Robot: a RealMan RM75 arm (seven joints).
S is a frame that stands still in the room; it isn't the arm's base.
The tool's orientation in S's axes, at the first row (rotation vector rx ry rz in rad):
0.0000, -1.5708, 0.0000
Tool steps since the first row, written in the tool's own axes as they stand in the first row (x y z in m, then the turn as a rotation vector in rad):
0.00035, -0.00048, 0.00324, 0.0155, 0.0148, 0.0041
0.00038, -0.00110, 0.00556, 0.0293, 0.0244, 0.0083
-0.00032, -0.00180, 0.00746, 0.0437, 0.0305, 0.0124
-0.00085, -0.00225, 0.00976, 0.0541, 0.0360, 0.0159
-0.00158, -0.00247, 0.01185, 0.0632, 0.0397, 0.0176
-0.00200, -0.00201, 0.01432, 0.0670, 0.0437, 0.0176
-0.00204, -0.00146, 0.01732, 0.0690, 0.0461, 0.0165
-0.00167, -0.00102, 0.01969, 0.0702, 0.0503, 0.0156
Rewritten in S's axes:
-0.00324, -0.00048, 0.00035, -0.0041, 0.0148, 0.0155
-0.00556, -0.00110, 0.00038, -0.0083, 0.0244, 0.0293
-0.00746, -0.00180, -0.00032, -0.0124, 0.0305, 0.0437
-0.00976, -0.00225, -0.00085, -0.0159, 0.0360, 0.0541
-0.01185, -0.00247, -0.00158, -0.0176, 0.0397, 0.0632
-0.01432, -0.00201, -0.00200, -0.0176, 0.0437, 0.0670
-0.01732, -0.00146, -0.00204, -0.0165, 0.0461, 0.0690
-0.01969, -0.00102, -0.00167, -0.0156, 0.0503, 0.0702

